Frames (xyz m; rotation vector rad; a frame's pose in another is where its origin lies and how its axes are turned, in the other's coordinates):
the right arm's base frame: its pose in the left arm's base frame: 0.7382 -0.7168 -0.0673 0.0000 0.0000 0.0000
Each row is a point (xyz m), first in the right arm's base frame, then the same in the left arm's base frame.
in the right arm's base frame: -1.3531 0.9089 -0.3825
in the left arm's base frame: -0.6149 0.1921 -0.4498
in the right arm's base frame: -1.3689 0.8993 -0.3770
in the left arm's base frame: -0.6307 0.1825 -0.4443
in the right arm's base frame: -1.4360 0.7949 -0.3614
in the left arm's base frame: -0.6978 0.0781 -0.4287
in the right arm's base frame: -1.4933 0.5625 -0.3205
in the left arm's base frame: -0.7551 -0.1543 -0.3878
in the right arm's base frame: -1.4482 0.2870 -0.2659
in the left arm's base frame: -0.7100 -0.4298 -0.3332
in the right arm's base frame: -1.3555 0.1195 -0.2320
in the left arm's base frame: -0.6173 -0.5973 -0.2993
